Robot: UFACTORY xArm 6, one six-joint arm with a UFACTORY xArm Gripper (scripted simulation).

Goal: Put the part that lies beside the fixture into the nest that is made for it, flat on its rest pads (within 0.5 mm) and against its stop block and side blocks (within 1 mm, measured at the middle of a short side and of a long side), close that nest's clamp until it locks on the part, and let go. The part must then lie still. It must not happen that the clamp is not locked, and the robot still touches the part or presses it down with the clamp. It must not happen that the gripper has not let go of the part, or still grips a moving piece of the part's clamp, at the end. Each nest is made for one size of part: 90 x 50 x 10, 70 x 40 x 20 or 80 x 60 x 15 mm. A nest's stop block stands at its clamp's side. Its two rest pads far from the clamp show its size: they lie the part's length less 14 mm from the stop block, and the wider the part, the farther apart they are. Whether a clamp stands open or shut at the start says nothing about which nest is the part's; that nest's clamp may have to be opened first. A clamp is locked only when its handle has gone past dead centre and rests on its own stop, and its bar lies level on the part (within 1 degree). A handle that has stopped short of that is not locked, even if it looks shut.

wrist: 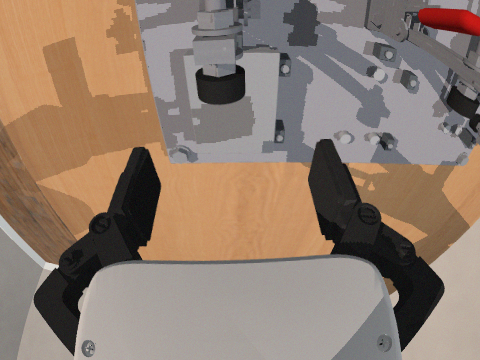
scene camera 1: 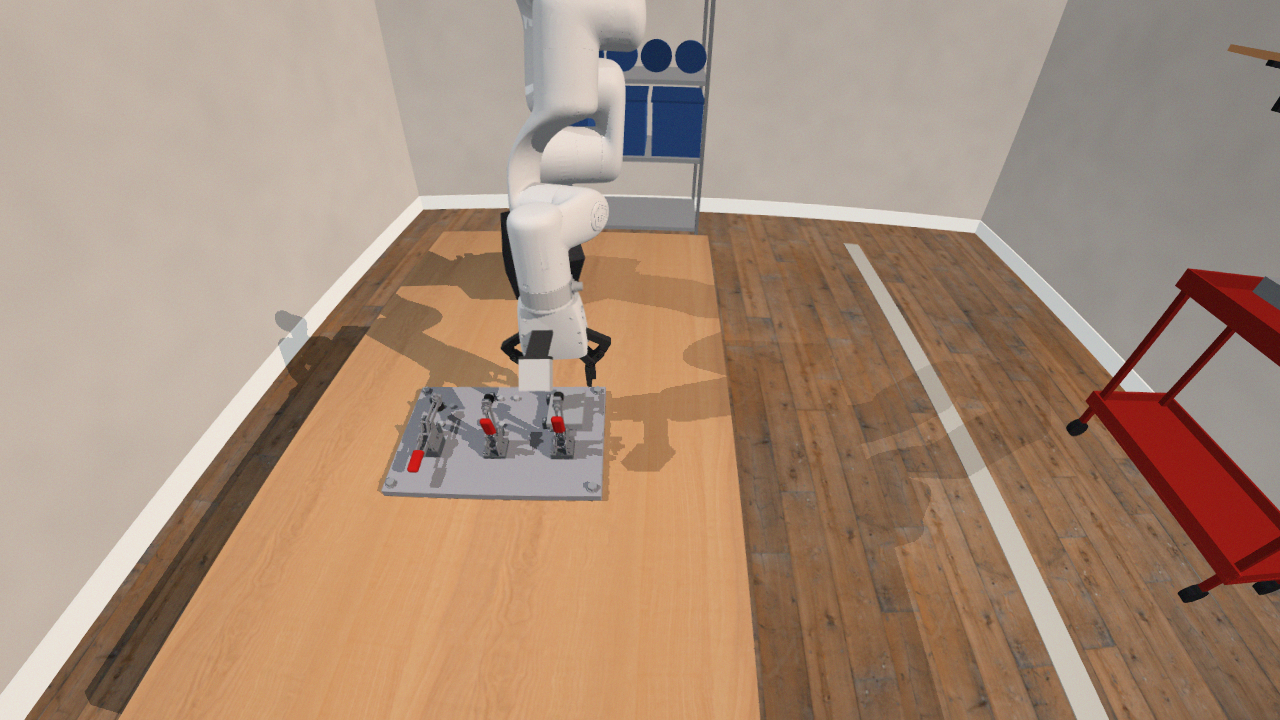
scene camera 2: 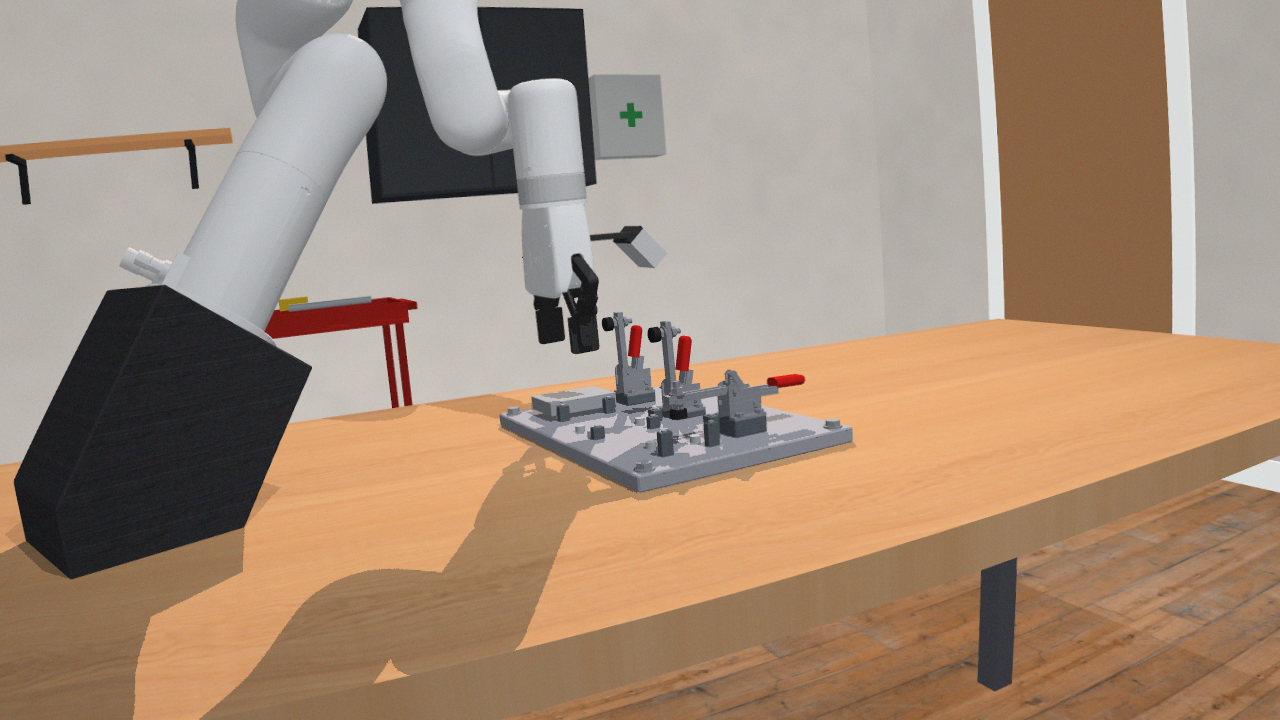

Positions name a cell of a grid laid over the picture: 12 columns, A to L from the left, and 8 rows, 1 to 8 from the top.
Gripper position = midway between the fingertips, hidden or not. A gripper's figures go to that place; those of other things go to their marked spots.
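Labels:
A flat grey part (wrist: G3) sits 18 cm from the lens, while my own gripper (wrist: F4) is 13 cm from the lens.

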